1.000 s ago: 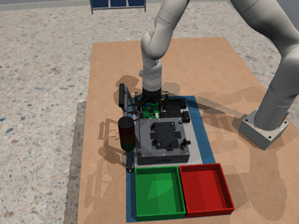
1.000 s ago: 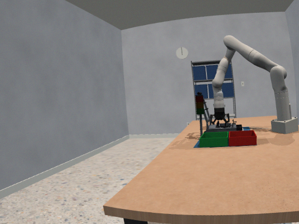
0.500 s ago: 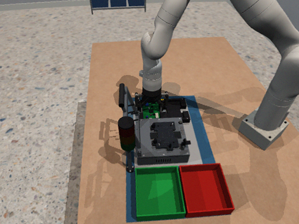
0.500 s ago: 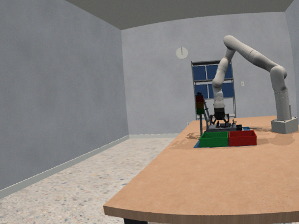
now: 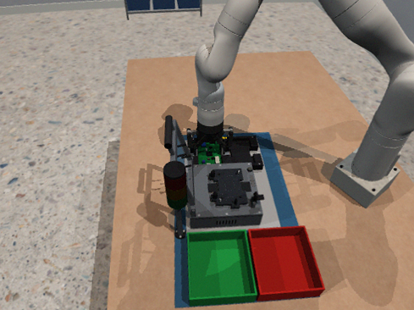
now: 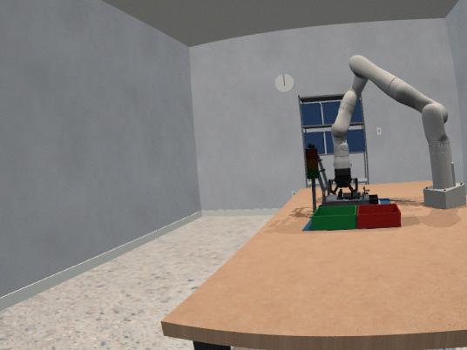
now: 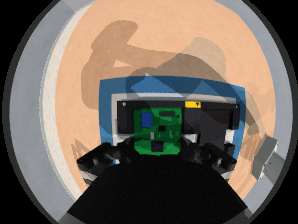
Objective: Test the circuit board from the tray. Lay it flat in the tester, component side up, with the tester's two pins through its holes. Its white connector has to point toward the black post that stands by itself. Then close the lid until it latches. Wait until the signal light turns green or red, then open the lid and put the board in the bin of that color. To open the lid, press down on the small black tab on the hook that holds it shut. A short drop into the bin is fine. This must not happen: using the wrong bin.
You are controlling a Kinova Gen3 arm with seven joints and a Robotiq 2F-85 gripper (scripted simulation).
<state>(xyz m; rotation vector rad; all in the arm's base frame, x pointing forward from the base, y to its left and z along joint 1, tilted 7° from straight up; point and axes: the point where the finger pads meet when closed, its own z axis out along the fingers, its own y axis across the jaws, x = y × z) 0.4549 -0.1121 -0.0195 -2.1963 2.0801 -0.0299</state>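
The green circuit board is right at my hand. From my hand the other things lie so: red bin: 360 mm to the left, 170 mm behind, 10 mm below; green bin: 370 mm to the left, 20 mm behind, 10 mm below; tester lid: 170 mm to the left, 160 mm above, 70 mm ahead.
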